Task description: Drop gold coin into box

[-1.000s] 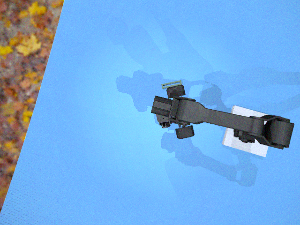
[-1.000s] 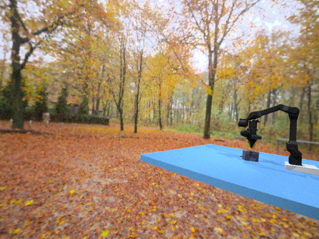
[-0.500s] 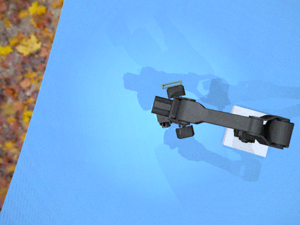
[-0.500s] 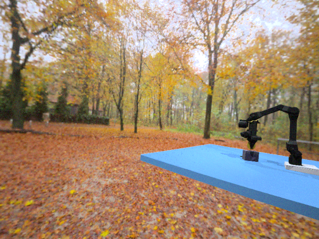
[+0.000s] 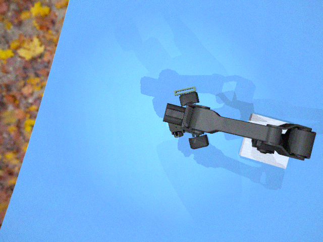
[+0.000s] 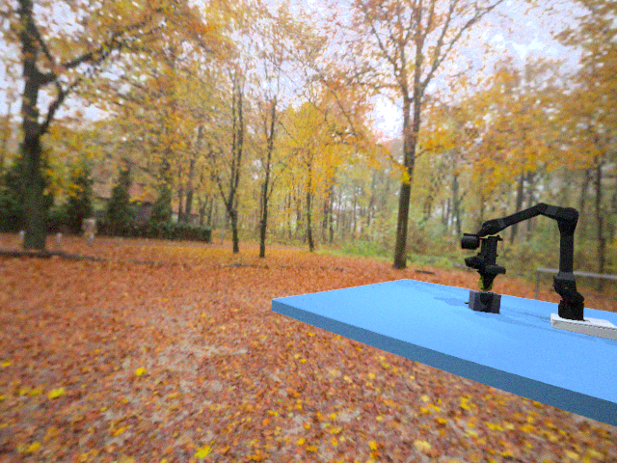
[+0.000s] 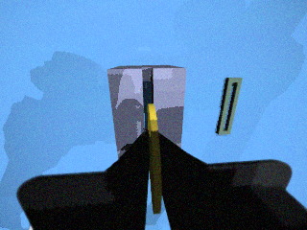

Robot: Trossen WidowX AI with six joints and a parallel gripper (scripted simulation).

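My gripper tip is 2 cm below the gold coin.
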